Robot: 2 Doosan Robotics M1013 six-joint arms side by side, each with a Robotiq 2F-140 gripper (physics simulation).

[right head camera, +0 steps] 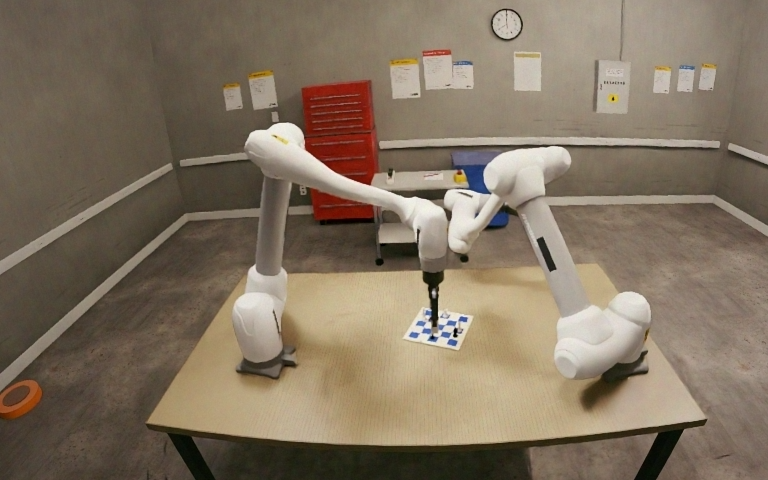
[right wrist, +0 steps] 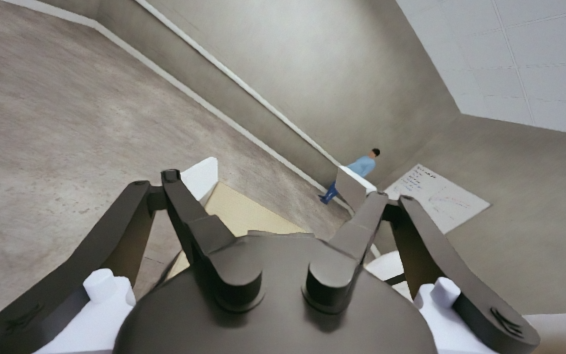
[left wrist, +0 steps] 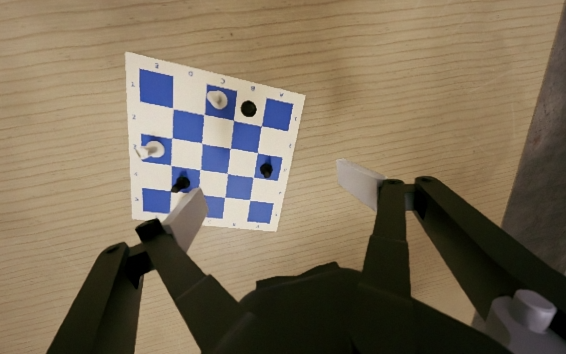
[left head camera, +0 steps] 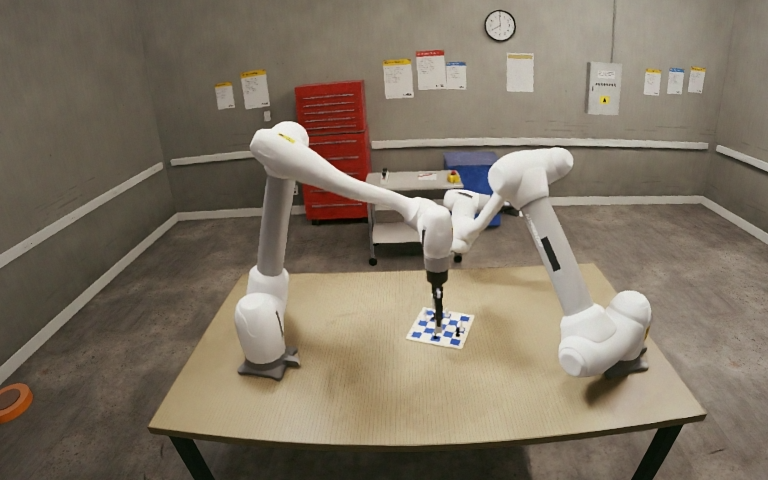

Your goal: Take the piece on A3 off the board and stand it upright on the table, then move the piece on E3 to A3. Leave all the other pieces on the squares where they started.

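Places are measured from the left arm's base along level axes (x ahead, y left, z up), in centimetres.
Pixels of known places: left gripper, fingertip midpoint: (left wrist: 273, 185) (left head camera: 436, 320); right gripper, fingertip midpoint: (right wrist: 278, 173); left arm's base, origin of the base link: (right head camera: 266, 360) (left head camera: 268, 361).
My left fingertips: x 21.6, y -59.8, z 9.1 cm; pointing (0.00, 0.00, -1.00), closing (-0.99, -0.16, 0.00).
For each thing: its top centre in the pictures, then the offset to it from my left fingertips.
- A3 piece, middle of its top: (left wrist: 267, 175) (right head camera: 432, 331) (left head camera: 435, 331) dz -5.3, dx +0.3, dy +0.6 cm
- E3 piece, middle of its top: (left wrist: 140, 153) (right head camera: 445, 309) dz -5.2, dx +15.0, dy -2.9 cm
- white piece, middle of its top: (left wrist: 210, 95) dz -4.1, dx +6.2, dy -9.0 cm
The A3 piece (left head camera: 435, 336) (right head camera: 432, 337) (left wrist: 266, 170), black, stands on its blue square. The E3 piece (right head camera: 445, 314) (left wrist: 156, 149), white, stands on its square at the opposite edge. The board (left head camera: 411, 338) (right head camera: 408, 337) (left wrist: 131, 190) lies flat on the table. My left gripper (left head camera: 437, 329) (right head camera: 434, 331) (left wrist: 273, 185) is open and empty, pointing down above the board's A side; the gap between its fingertips and the A3 piece is hard to judge. My right gripper (right wrist: 278, 173) is open and empty, turned away from the board.
A black piece (left wrist: 181, 184) is on D4, a white piece (left wrist: 217, 99) on C1 and a black piece (left wrist: 248, 108) on B1. A left fingertip covers D5 in the left wrist view. A person (right wrist: 361, 166) is by the far wall. A cart (left head camera: 396, 233) stands behind the table.
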